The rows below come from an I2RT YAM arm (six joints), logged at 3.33 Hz.
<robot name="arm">
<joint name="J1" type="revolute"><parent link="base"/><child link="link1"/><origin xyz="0 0 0.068" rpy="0 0 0"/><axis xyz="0 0 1"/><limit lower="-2.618" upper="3.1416"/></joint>
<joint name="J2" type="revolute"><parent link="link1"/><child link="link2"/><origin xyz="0.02 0.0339 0.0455" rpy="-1.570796 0 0"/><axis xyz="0 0 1"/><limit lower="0" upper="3.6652"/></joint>
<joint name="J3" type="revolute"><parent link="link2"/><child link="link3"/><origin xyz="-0.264 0 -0.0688" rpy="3.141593 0 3.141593"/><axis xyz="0 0 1"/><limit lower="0" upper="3.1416"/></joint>
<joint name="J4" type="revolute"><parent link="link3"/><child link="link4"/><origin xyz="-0.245 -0.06 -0.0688" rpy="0 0 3.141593"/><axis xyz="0 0 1"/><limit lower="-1.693" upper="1.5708"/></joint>
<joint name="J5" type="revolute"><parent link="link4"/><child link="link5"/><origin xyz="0.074 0.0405 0.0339" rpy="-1.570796 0 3.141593"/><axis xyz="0 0 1"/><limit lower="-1.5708" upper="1.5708"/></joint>
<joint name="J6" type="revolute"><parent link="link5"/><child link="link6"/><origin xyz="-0.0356 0 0.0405" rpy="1.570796 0 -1.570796"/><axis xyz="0 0 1"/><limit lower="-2.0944" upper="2.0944"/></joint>
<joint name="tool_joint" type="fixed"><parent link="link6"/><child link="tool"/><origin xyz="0 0 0" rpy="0 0 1.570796"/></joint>
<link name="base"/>
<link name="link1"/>
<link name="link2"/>
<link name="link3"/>
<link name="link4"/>
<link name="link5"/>
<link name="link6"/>
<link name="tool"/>
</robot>
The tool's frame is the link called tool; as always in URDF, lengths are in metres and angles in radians.
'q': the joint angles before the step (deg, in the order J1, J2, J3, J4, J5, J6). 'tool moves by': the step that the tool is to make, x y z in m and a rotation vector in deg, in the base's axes. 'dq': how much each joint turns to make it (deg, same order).
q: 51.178, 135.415, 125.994, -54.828, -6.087, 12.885
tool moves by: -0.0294, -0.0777, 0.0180, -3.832, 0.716, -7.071
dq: -3.172, -19.669, -26.908, 4.070, 3.365, 2.773
